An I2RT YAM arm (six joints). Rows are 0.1 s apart.
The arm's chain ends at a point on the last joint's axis. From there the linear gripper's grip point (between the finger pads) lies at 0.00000 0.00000 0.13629 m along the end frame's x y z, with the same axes.
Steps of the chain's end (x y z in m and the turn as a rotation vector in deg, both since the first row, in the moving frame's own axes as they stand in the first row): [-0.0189 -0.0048 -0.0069 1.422 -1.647 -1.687]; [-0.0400 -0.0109 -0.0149 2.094 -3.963 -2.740]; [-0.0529 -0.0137 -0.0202 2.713 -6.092 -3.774]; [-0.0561 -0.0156 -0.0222 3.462 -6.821 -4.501]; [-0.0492 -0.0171 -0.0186 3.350 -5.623 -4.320]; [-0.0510 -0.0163 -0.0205 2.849 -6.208 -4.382]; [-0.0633 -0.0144 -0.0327 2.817 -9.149 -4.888]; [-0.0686 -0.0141 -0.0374 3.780 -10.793 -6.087]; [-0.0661 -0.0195 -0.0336 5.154 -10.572 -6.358]
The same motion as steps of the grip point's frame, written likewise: [-0.0229 -0.0081 -0.0070 1.422 -1.647 -1.687]; [-0.0495 -0.0156 -0.0153 2.094 -3.963 -2.740]; [-0.0676 -0.0197 -0.0211 2.713 -6.092 -3.774]; [-0.0726 -0.0232 -0.0234 3.462 -6.821 -4.501]; [-0.0628 -0.0245 -0.0195 3.350 -5.623 -4.320]; [-0.0660 -0.0225 -0.0215 2.849 -6.208 -4.382]; [-0.0852 -0.0201 -0.0346 2.817 -9.149 -4.888]; [-0.0945 -0.0217 -0.0401 3.780 -10.793 -6.087]; [-0.0917 -0.0303 -0.0365 5.154 -10.572 -6.358]
